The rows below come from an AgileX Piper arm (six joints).
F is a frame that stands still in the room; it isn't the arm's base.
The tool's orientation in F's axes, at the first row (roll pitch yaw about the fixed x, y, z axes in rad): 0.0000 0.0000 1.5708
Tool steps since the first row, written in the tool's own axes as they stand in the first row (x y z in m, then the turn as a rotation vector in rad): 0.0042 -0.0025 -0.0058 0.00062 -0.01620 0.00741; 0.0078 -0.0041 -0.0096 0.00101 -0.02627 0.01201; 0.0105 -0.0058 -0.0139 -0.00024 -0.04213 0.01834; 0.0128 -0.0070 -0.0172 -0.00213 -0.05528 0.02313; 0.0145 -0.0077 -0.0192 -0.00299 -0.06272 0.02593
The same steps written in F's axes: 0.0025 0.0042 -0.0058 0.01620 0.00062 0.00741; 0.0041 0.0078 -0.0096 0.02627 0.00101 0.01201; 0.0058 0.0105 -0.0139 0.04213 -0.00024 0.01834; 0.0070 0.0128 -0.0172 0.05528 -0.00213 0.02313; 0.0077 0.0145 -0.0192 0.06272 -0.00299 0.02593
